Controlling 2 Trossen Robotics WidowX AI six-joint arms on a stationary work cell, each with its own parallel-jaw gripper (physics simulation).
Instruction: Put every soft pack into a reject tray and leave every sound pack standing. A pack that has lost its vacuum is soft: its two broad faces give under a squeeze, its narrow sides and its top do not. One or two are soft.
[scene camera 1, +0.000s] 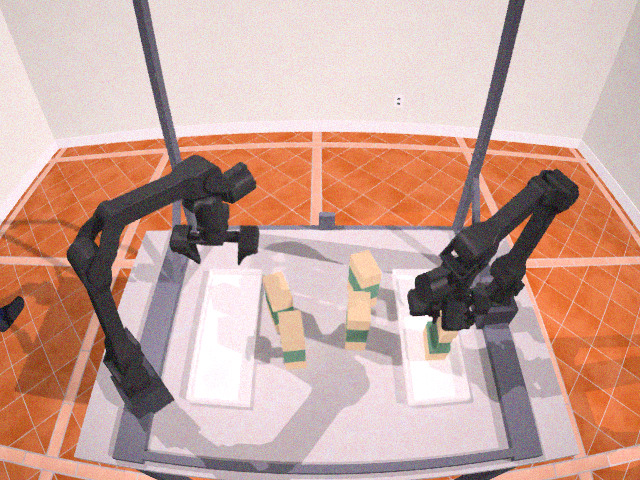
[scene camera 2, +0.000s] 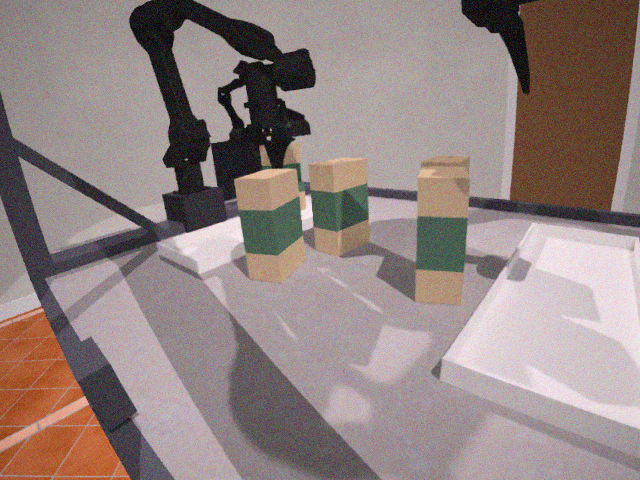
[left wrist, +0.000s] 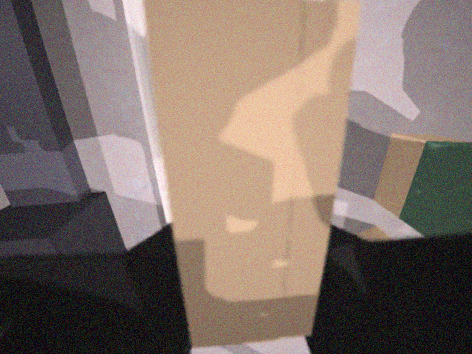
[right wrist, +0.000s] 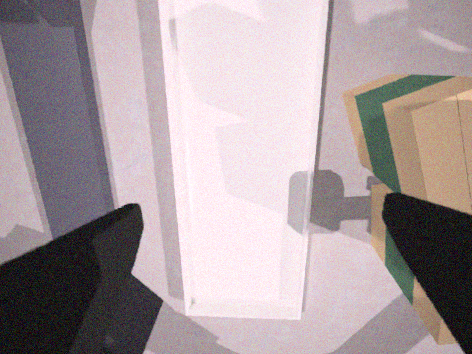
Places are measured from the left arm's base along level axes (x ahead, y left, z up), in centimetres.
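Where they show: left gripper, between the fingertips: (scene camera 1: 439, 322); right gripper, between the fingertips: (scene camera 1: 219, 263) (scene camera 2: 585, 87) (right wrist: 262, 209); left arm's base, origin of its link: (scene camera 1: 497, 296) (scene camera 2: 191, 190); right arm's base, origin of its link: (scene camera 1: 135, 381).
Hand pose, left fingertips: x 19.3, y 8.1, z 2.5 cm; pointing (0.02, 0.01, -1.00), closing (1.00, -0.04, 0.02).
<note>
Each offset is from my left fingertips to the top centre of the thing.
My left gripper (scene camera 1: 444, 322) (scene camera 2: 277, 160) (left wrist: 251, 227) is shut on an upright tan pack with a green band {dy +2.5, dx +0.1, dz +6.2 cm} (scene camera 1: 436, 348) (scene camera 2: 295, 173) (left wrist: 250, 150), within the outline of the picture-right tray {dy -3.2, dx +0.1, dz -8.3 cm} (scene camera 1: 431, 387) in scene camera 1; whether its base touches the tray is unclear. My right gripper (scene camera 1: 219, 261) (right wrist: 262, 209) is open and empty, high above the picture-left tray's back end. Four-sided packs stand in two pairs: one pack {dy -9.3, dx +38.1, dz +3.5 cm} (scene camera 1: 278, 291) (scene camera 2: 442, 242) behind another {dy +1.7, dx +34.5, dz +3.5 cm} (scene camera 1: 293, 335) near the picture-left tray, and one pack {dy -15.7, dx +16.8, dz +3.5 cm} (scene camera 1: 363, 271) (scene camera 2: 271, 227) behind another {dy -3.4, dx +19.3, dz +3.5 cm} (scene camera 1: 358, 317) (scene camera 2: 338, 206) near the picture-right tray.
The picture-left white tray {dy -4.2, dx +52.0, dz -8.3 cm} (scene camera 1: 222, 335) (scene camera 2: 547, 294) (right wrist: 250, 250) holds no pack. A dark metal frame (scene camera 1: 330, 467) borders the table, with tall posts at the back. The standing packs are close together within each pair. Arm shadows cross the table.
</note>
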